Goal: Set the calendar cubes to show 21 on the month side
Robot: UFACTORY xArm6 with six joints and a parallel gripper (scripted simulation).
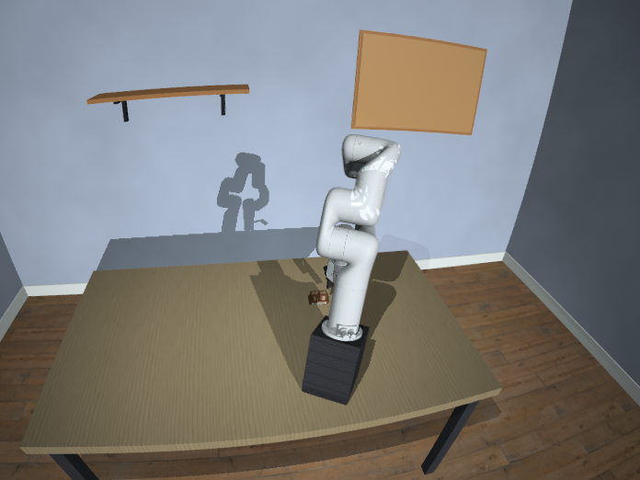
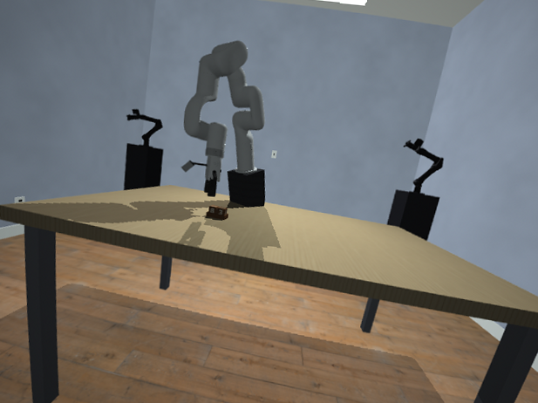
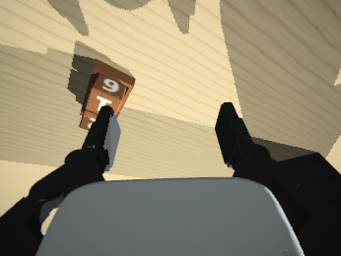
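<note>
Now: hand 8 cm above the brown wooden tray, 7 cm to the right of it and 5 cm short of it.
</note>
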